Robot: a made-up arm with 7 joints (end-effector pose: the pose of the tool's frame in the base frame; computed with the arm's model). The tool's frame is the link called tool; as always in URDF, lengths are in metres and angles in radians.
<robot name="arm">
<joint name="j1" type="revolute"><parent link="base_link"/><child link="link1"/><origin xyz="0.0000 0.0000 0.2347" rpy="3.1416 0.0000 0.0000"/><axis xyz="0 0 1"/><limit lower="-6.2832" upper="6.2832" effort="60" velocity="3.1"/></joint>
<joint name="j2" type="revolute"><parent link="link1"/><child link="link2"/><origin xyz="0.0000 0.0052 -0.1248" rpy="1.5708 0.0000 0.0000"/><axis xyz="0 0 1"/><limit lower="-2.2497" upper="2.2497" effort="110" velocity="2"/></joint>
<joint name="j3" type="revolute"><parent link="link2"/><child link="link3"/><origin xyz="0.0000 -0.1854 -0.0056" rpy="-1.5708 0.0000 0.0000"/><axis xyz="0 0 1"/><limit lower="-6.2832" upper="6.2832" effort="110" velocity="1.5"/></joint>
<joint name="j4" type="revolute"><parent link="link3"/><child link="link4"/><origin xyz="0.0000 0.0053 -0.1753" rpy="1.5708 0.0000 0.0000"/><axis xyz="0 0 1"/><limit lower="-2.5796" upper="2.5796" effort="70" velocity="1.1"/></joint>
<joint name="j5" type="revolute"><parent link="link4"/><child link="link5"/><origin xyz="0.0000 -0.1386 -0.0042" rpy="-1.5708 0.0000 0.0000"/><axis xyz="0 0 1"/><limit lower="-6.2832" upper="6.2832" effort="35" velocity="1.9"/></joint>
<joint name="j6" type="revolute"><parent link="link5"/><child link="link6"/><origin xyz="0.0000 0.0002 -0.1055" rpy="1.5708 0.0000 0.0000"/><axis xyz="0 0 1"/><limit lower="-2.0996" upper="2.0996" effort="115" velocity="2.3"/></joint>
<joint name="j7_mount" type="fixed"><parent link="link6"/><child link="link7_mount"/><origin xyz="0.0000 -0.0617 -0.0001" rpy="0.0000 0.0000 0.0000"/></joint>
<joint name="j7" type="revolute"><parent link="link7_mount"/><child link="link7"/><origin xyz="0.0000 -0.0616 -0.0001" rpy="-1.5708 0.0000 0.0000"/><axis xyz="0 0 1"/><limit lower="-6.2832" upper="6.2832" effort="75" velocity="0.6"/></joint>
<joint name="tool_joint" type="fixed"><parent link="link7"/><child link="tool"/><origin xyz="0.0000 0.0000 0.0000" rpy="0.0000 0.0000 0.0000"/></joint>
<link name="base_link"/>
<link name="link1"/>
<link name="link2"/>
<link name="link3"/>
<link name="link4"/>
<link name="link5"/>
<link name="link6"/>
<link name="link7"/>
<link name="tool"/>
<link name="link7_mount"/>
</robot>
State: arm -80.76 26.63 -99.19 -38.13 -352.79 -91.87 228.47
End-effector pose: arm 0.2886 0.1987 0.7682 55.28 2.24 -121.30
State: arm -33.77 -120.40 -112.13 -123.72 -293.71 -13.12 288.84
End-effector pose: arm 0.0145 -0.3409 0.3677 114.09 15.81 -107.50
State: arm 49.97 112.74 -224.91 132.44 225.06 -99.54 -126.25
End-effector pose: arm 0.1079 -0.1576 0.4349 102.89 0.45 -29.29
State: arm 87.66 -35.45 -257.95 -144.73 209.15 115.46 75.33
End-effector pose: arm 0.0084 0.0454 0.5099 -97.73 -65.18 -65.59
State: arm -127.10 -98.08 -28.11 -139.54 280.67 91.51 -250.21
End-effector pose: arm 0.0930 -0.1323 0.1285 -21.01 51.12 14.97
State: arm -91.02 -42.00 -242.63 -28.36 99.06 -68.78 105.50
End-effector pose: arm -0.0438 -0.3076 0.9219 -148.86 7.44 122.17
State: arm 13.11 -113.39 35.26 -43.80 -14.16 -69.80 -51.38
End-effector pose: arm -0.3143 0.1957 -0.0646 -50.03 2.15 104.16
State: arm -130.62 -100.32 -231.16 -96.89 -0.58 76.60 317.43
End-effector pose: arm 0.1419 -0.4983 0.4487 -93.07 -2.78 25.44
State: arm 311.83 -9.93 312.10 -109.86 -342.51 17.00 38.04
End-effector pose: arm 0.0370 -0.3874 0.5873 -76.98 -42.78 3.11
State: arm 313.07 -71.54 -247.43 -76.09 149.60 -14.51 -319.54
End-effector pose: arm -0.5008 -0.0867 0.6413 125.08 -1.94 65.18
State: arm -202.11 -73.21 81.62 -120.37 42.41 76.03 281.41
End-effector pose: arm 0.3950 -0.1135 0.3208 -2.95 -56.16 -8.70
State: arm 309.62 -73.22 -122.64 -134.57 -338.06 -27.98 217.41
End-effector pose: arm 0.1256 -0.1573 0.4819 15.22 75.44 -136.16
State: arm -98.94 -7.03 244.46 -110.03 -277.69 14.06 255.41
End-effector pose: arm 0.2759 0.1978 0.6196 66.84 -55.26 -20.07
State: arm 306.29 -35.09 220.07 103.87 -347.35 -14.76 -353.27
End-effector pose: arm -0.4158 -0.1889 0.4505 52.73 41.71 74.58
